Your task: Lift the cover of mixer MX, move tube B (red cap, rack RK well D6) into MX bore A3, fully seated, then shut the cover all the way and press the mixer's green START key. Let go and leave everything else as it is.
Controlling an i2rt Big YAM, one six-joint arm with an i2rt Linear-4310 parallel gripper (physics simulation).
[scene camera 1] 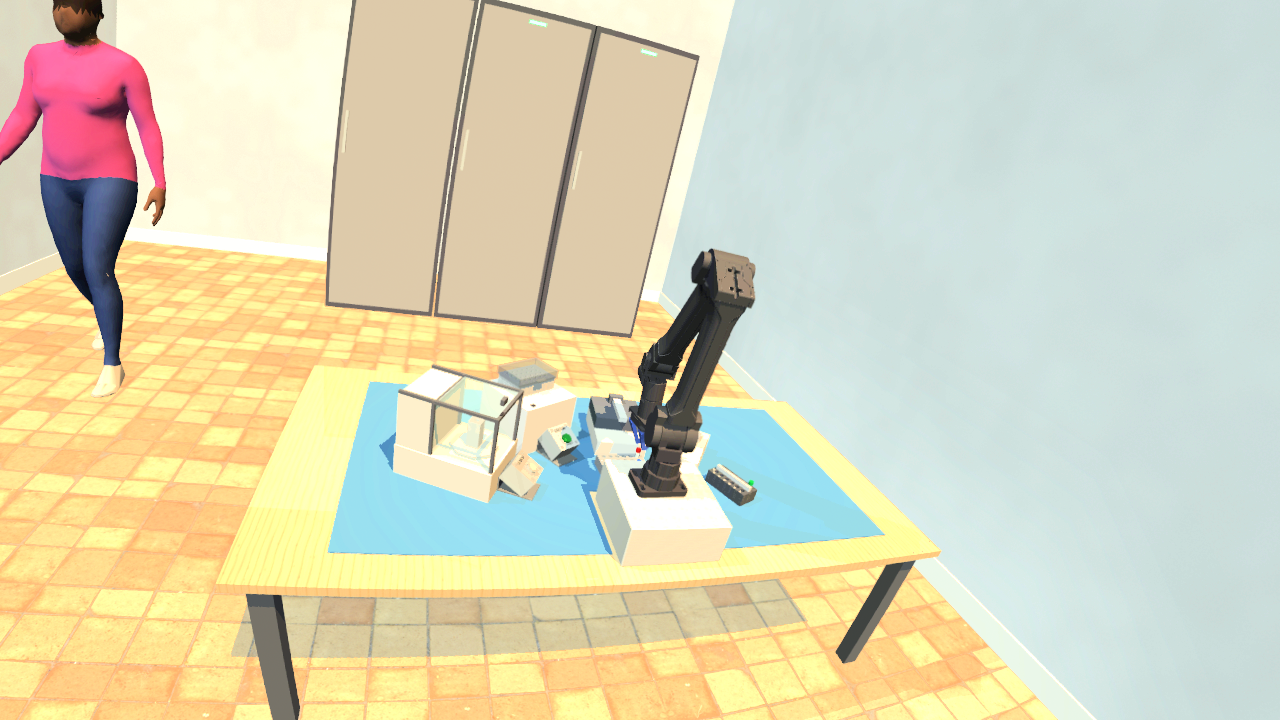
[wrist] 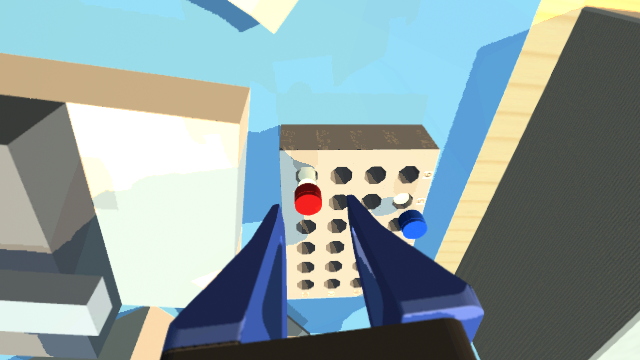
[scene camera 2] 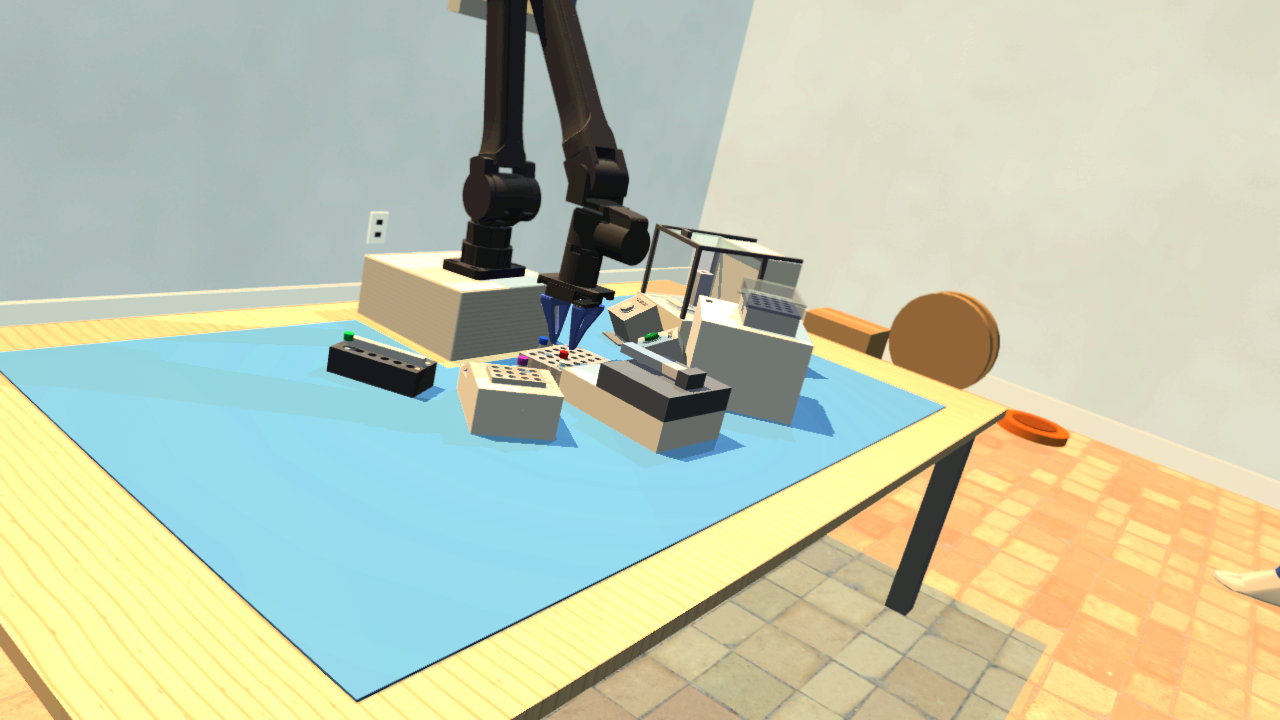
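Pixels of known places: gripper, fingertip midpoint: [scene camera 1: 641,446] [wrist: 314,209] [scene camera 2: 562,346]; arm's base at its link origin: [scene camera 1: 656,485] [scene camera 2: 484,272].
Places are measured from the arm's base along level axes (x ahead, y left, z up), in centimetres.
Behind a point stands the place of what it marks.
The red-capped tube B [scene camera 1: 638,450] @[x 22.7, y -5.0, z -5.3 cm] [scene camera 2: 563,354] @[x 23.6, y -5.9, z -5.4 cm] [wrist: 308,200] @[x 23.2, y -5.6, z -5.2 cm] stands in well D6 of rack RK [wrist: 325,159] @[x 22.3, y -6.4, z -7.6 cm]. My gripper [scene camera 2: 564,345] @[x 23.0, y -5.7, z -4.4 cm] [wrist: 314,209] @[x 23.0, y -5.7, z -4.4 cm] is partly open and empty. Its blue fingertips are just above the red cap, one to each side of it in the wrist view. A tall white box [scene camera 1: 547,419] @[x 31.1, y 18.8, z -1.5 cm] [scene camera 2: 747,367] @[x 43.9, y 14.8, z -2.9 cm] carries a dark holed block under a clear cover [scene camera 1: 528,369] @[x 39.9, y 23.9, z 8.4 cm] [scene camera 2: 771,291] @[x 41.4, y 21.8, z 8.4 cm], which looks down. A green key [scene camera 1: 566,438] @[x 25.5, y 14.6, z -3.7 cm] [scene camera 2: 651,336] @[x 26.4, y 13.6, z -3.7 cm] sits on a tilted console beside it. No MX label is readable, so I cannot tell for certain which device is the mixer.
A blue-capped tube [scene camera 2: 543,340] @[x 17.9, y -3.9, z -5.4 cm] [wrist: 413,225] @[x 17.7, y -3.8, z -5.2 cm] and a magenta cap [scene camera 2: 522,360] @[x 29.2, y -22.4, z -2.1 cm] are close to the fingers. A dark-lidded device [scene camera 2: 662,390] @[x 43.9, y -10.4, z -2.6 cm] stands beside the rack. A small white block device [scene camera 2: 510,407] @[x 32.5, y -27.1, z -6.5 cm], a black tube strip [scene camera 2: 380,367] @[x 13.1, y -31.4, z -7.7 cm] and a glass-walled instrument [scene camera 1: 447,461] @[x 13.2, y 45.4, z -3.1 cm] stand around.
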